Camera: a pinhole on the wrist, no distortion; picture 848 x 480 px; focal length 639.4 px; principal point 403.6 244.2 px. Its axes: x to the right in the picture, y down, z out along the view. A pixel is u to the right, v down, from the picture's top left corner.
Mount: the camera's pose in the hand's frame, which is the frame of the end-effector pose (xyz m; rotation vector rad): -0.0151 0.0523 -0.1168 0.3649 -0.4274 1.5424
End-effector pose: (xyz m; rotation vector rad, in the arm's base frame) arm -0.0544 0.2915 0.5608 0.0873 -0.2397 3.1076
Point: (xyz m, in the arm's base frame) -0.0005 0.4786 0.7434
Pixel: 226.2 267.2
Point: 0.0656 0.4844 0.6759
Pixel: 139.2 419.3
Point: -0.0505 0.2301 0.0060
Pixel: behind the camera
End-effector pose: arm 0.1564 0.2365 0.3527 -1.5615 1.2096 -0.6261
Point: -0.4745 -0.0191 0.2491
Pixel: behind the camera
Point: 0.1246 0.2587 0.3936
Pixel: 253.8 359.9
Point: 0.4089 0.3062 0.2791
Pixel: 599.9 123.2
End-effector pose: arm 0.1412 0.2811 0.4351 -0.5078 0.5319 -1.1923
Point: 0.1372 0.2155 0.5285
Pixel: 316.2 31.8
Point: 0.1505 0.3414 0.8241
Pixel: 366.7 329.5
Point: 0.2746 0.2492 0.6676
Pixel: 545.8 125.9
